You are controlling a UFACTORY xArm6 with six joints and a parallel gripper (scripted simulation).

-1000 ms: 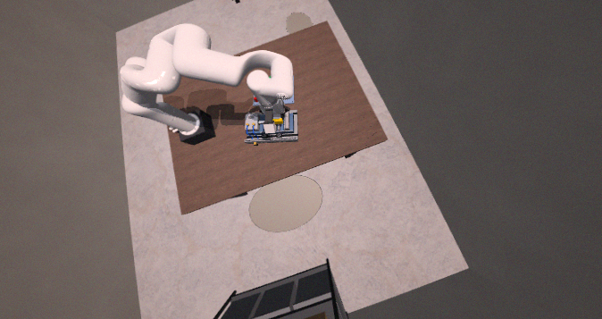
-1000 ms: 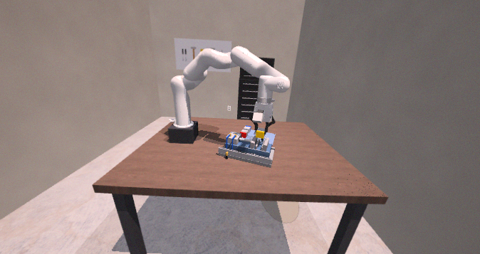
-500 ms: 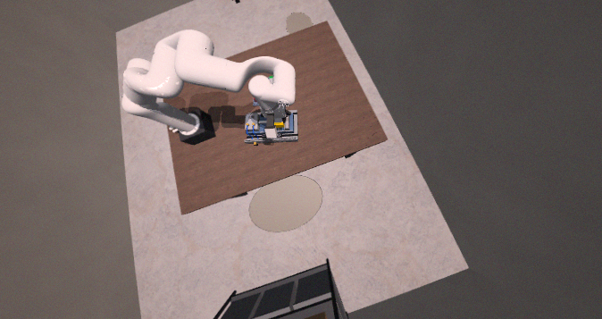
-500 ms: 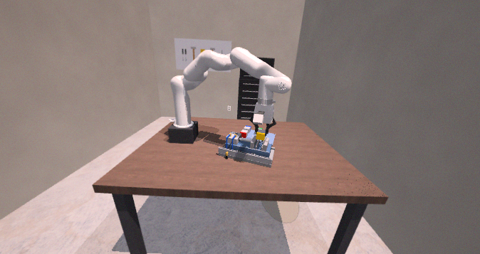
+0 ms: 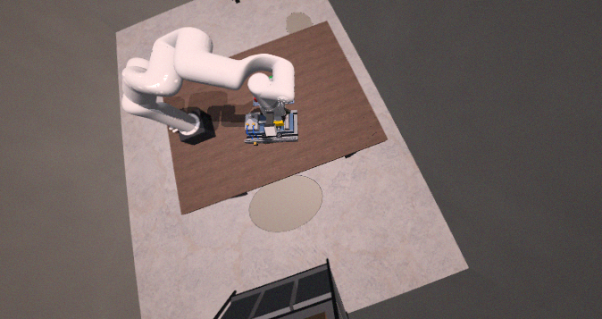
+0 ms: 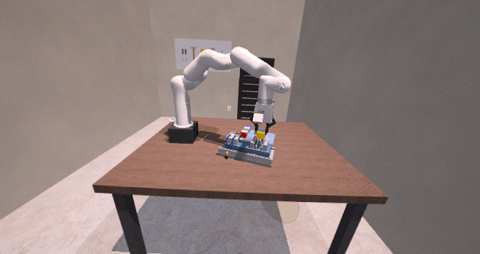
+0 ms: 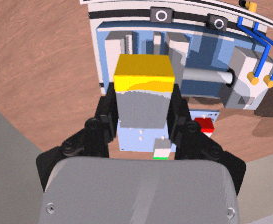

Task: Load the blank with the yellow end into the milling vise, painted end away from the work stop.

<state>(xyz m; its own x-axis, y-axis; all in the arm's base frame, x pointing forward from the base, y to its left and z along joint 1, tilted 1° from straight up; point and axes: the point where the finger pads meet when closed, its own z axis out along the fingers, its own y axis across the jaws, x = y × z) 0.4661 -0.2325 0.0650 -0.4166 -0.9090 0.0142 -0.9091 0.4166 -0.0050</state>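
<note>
Now: the dark rod 7 cm below my hand, 6 cm to the left of it and 3 cm ahead of it. The rest, counted from my hand: yellow-ended blank 2 cm below; vise 12 cm below, 6 cm behind, 4 cm to the left; red-ended blank 25 cm to the left, 14 cm below, 5 cm behind.
</note>
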